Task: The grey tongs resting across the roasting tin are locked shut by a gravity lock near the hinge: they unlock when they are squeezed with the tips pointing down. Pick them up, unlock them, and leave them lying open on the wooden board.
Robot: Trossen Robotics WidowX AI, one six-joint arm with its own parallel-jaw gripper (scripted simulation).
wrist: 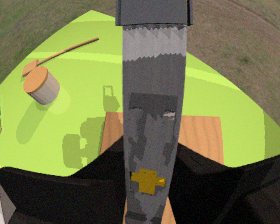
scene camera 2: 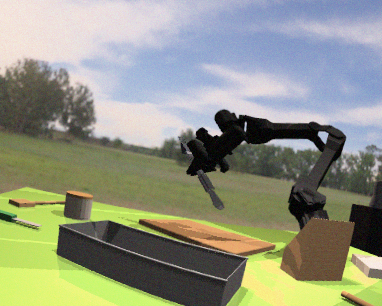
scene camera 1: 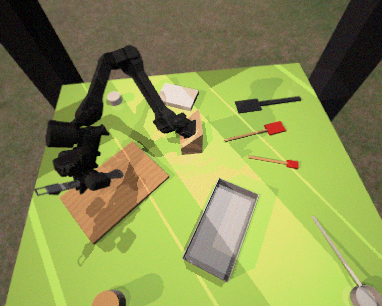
The pictures show: my gripper, a cork-topped canister and a white block.
My gripper also shows in the wrist view and in scene camera 2.
